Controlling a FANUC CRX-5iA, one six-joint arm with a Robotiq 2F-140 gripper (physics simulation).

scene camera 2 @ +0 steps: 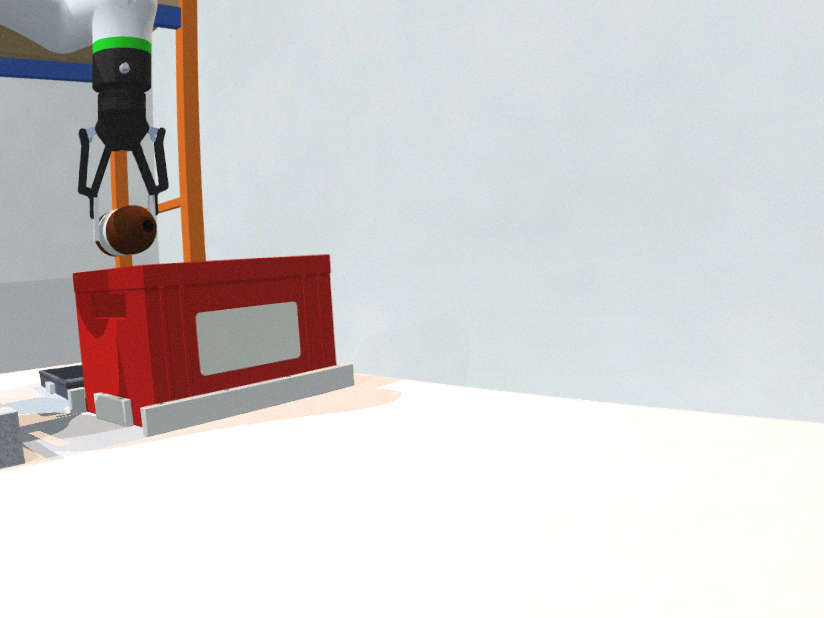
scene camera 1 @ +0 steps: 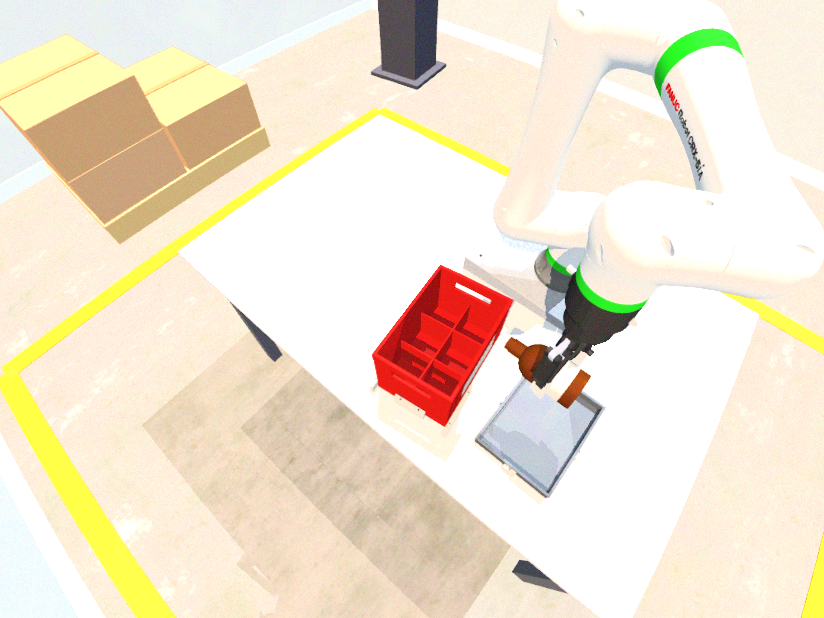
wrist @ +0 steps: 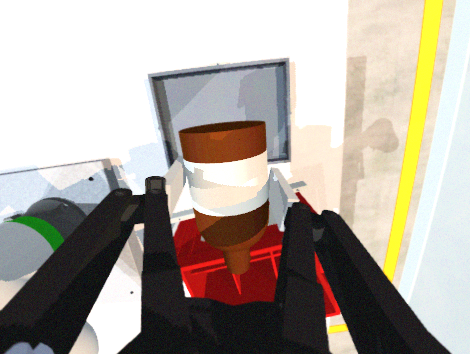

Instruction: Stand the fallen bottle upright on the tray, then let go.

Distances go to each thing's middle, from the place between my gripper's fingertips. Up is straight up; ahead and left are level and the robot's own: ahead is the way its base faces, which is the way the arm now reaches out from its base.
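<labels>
I see the brown bottle (scene camera 2: 132,229), and it is 1 cm above my hand and 3 cm to the right of it.
</labels>
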